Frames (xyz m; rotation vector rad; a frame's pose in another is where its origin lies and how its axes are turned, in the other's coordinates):
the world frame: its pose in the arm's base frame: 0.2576 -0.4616 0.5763 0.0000 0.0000 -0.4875
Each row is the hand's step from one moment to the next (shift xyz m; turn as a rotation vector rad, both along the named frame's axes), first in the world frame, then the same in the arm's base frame.
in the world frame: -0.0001 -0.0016 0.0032 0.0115 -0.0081 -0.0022
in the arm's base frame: -0.0008 -0.0014 0.0032 0.0064 -0.0125 -0.0022
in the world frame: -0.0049 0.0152 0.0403 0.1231 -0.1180 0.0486
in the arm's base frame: 0.0028 0.0157 0.0403 0.0535 -0.1619 0.0486
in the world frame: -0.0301 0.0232 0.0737 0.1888 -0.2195 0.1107
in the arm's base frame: -0.0157 0.0346 0.0737 0.0640 -0.2824 0.1107
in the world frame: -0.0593 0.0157 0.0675 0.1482 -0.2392 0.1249
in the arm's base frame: -0.0450 0.0416 0.0675 0.0189 -0.2808 0.1249
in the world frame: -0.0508 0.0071 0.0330 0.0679 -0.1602 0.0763
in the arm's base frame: -0.0416 0.0301 0.0330 -0.0151 -0.1733 0.0763
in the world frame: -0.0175 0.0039 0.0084 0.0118 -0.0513 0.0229
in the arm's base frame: -0.0136 0.0116 0.0084 -0.0136 -0.0509 0.0229
